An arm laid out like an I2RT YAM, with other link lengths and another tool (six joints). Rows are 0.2 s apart.
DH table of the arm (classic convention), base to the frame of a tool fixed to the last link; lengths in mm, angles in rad. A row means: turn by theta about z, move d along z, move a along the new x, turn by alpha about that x. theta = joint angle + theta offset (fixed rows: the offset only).
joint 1: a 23; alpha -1.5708; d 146.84; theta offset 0
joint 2: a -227.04; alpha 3.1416; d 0; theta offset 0
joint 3: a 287.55; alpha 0; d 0; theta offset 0.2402
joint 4: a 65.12; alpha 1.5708; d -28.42; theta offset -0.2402
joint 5: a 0; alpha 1.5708; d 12.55; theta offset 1.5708
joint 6: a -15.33; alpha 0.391; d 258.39; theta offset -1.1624
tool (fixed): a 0; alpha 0; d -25.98; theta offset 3.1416
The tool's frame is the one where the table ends.
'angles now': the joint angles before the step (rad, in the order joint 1, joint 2, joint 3, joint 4, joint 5, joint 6). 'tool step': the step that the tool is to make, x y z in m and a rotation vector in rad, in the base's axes. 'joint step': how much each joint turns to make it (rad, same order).
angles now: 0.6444, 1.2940, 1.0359, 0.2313, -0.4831, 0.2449
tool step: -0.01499, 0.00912, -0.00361, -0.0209, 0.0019, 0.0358
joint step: 0.0301, -0.0035, 0.0059, -0.0319, -0.0051, -0.0176
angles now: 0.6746, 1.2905, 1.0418, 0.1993, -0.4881, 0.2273
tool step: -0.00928, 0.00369, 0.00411, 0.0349, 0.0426, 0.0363
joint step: -0.0004, -0.0033, -0.0058, 0.0201, -0.0389, 0.0599
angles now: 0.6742, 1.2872, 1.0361, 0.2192, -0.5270, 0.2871
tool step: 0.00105, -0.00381, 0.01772, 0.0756, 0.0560, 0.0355
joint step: -0.0395, 0.0052, 0.0088, 0.0576, -0.0752, 0.1112
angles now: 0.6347, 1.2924, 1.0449, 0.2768, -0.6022, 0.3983
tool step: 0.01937, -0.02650, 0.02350, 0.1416, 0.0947, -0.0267
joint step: -0.0894, -0.0261, -0.0521, 0.1533, -0.0466, 0.2165
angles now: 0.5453, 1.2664, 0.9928, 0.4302, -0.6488, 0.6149
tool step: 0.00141, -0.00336, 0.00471, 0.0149, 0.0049, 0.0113
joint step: -0.0176, 0.0032, 0.0044, 0.0178, -0.0260, 0.0252
